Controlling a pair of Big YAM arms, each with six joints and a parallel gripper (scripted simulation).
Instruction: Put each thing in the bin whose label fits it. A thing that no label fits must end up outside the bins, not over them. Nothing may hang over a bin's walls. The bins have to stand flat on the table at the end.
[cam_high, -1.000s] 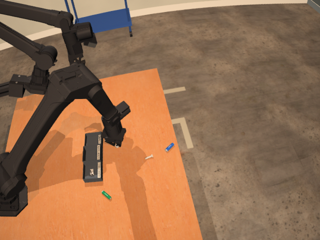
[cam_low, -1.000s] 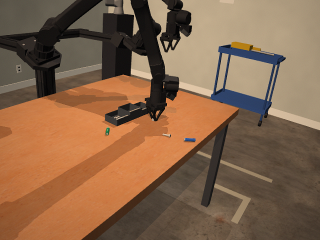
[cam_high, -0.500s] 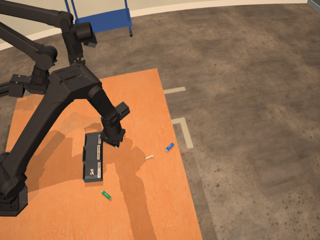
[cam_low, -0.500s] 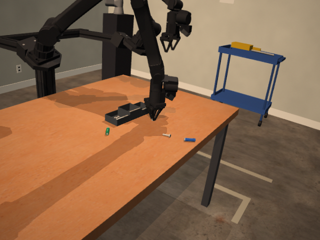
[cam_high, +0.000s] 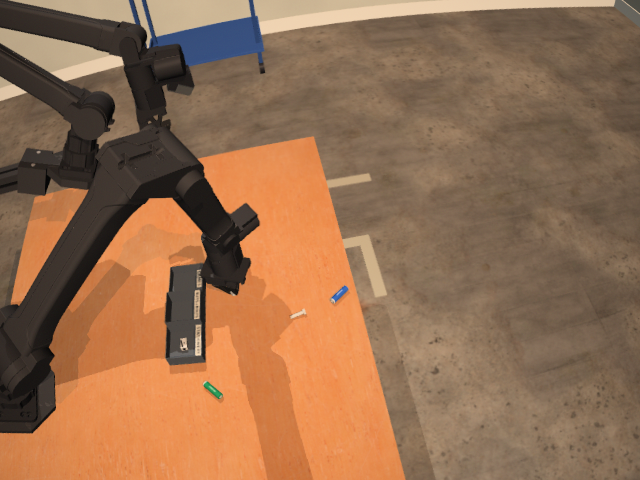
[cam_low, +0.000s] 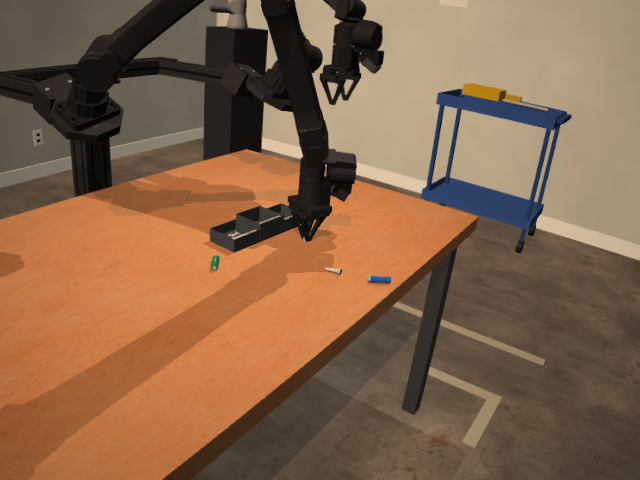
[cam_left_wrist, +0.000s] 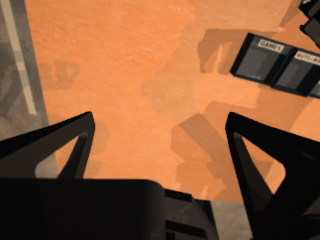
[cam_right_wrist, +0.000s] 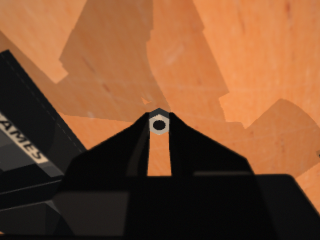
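My right gripper is now 14 cm to the left of the pencil sharpener, 11 cm past it and 1 cm below it. Round my right hand: bolt 15 cm ahead, 7 cm to the right; then nut 1 cm below; then blue battery 24 cm ahead, 3 cm to the right.
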